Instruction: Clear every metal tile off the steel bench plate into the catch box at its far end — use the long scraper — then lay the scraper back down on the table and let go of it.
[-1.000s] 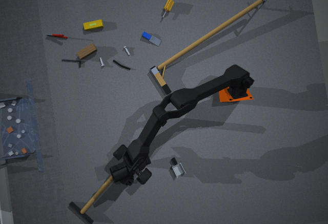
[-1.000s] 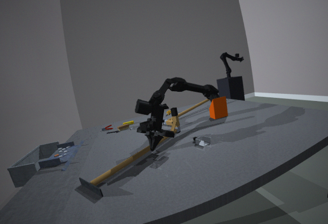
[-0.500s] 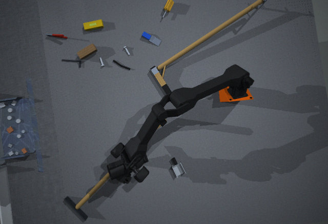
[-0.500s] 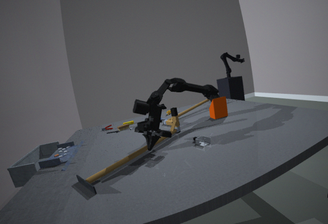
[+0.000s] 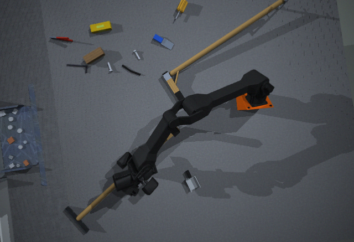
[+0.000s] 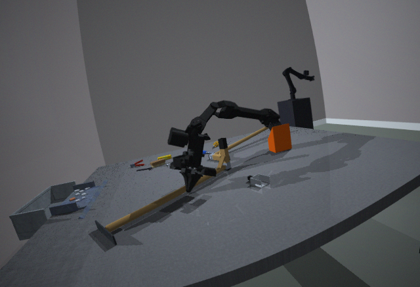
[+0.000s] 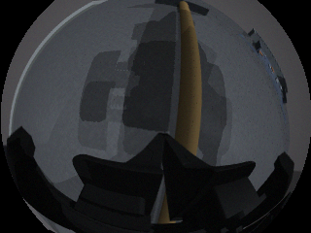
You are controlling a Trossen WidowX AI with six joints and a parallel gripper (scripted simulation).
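The long scraper is 30 mm ahead of my gripper tip, 10 mm to the right of it and 50 mm above it. The rest, counted from my gripper tip: hex key (140 mm ahead, 510 mm to the right, 10 mm below); wooden block (60 mm ahead, 540 mm to the right); small metal scoop (240 mm behind, 70 mm to the left).
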